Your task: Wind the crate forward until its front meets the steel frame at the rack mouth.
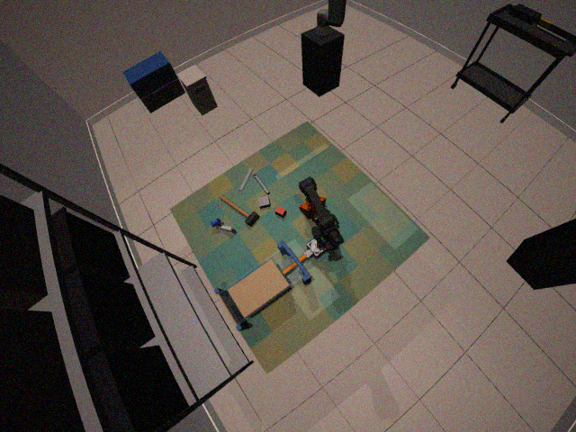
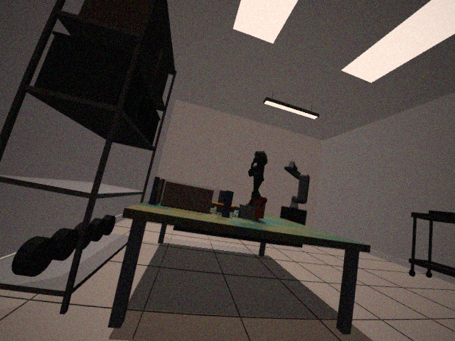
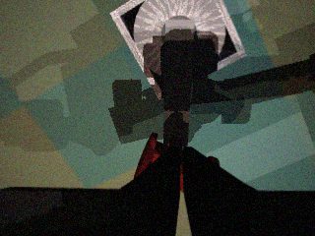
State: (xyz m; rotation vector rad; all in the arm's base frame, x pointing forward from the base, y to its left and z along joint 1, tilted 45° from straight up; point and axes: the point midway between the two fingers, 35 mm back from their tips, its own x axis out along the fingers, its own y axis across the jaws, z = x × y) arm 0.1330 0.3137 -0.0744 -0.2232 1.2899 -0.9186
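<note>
My gripper tip is 80 mm above the red knob, 40 mm past it and 20 mm to the right of it. The rest, counted from my gripper tip: winch 190 mm below, 30 mm to the right, 30 mm ahead; red-knobbed crank handle 110 mm below, 10 mm to the left, 10 mm behind; grey block 500 mm to the right, 200 mm below, 130 mm ahead.
</note>
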